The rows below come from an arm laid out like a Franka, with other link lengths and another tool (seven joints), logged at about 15 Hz.
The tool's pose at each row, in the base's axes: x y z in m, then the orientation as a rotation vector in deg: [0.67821, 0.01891, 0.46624, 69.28, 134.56, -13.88]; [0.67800, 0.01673, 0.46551, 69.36, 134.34, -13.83]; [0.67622, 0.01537, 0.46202, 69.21, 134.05, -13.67]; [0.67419, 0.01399, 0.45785, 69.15, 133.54, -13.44]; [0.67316, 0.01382, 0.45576, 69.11, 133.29, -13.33]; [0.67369, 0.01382, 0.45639, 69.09, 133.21, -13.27]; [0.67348, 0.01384, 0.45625, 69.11, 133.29, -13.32]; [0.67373, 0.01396, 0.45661, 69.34, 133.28, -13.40]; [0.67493, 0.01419, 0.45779, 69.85, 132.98, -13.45]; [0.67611, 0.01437, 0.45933, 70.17, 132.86, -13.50]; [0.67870, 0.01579, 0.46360, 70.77, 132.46, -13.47]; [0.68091, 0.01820, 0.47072, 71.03, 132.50, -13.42]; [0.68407, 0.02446, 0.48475, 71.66, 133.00, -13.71]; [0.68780, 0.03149, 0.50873, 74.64, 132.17, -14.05]
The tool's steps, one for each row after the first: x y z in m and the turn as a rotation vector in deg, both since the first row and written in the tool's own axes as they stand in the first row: [-0.00110, -0.00151, 0.00136, -0.06, -0.14, 0.14]; [0.00053, -0.00396, 0.00428, -0.30, -0.39, 0.20]; [0.00260, -0.00666, 0.00772, -0.61, -0.78, 0.40]; [0.00401, -0.00772, 0.00925, -0.76, -0.97, 0.50]; [0.00344, -0.00726, 0.00888, -0.83, -1.03, 0.53]; [0.00363, -0.00742, 0.00892, -0.77, -0.97, 0.50]; [0.00341, -0.00713, 0.00865, -0.64, -0.90, 0.63]; [0.00240, -0.00596, 0.00795, -0.51, -0.96, 1.04]; [0.00119, -0.00481, 0.00695, -0.39, -0.94, 1.27]; [-0.00117, -0.00162, 0.00360, -0.31, -1.02, 1.79]; [-0.00405, 0.00202, -0.00271, -0.24, -0.87, 1.93]; [-0.00805, 0.00914, -0.01611, 0.31, -0.27, 2.05]; [-0.01670, 0.01779, -0.03822, 1.38, 0.20, 4.07]
